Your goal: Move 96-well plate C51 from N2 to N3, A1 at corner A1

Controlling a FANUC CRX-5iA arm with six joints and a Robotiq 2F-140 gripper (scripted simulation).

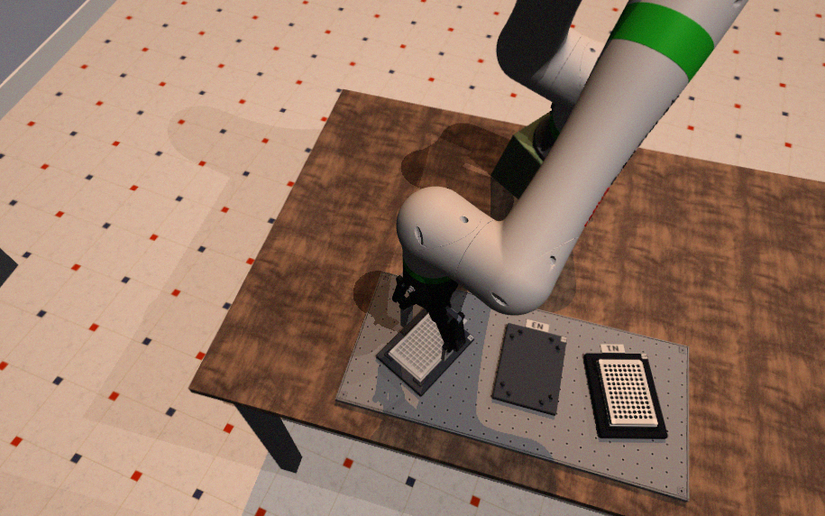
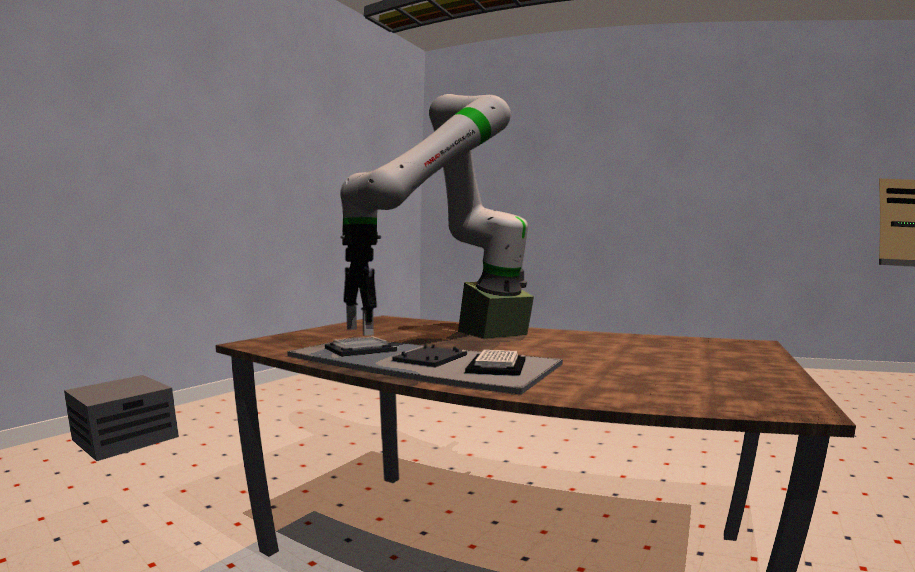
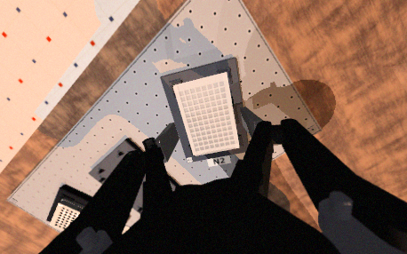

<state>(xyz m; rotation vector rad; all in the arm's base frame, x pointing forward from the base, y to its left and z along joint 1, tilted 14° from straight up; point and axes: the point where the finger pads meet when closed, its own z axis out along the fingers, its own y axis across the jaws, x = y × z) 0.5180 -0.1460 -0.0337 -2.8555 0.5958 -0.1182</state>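
The white 96-well plate C51 lies 50 mm below my hand. From my hand the other things lie so: dark plate nest N2: 70 mm below; N2 label: 90 mm behind, 40 mm to the left, 70 mm below; landing nest N3: 30 mm behind, 210 mm to the left, 70 mm below.
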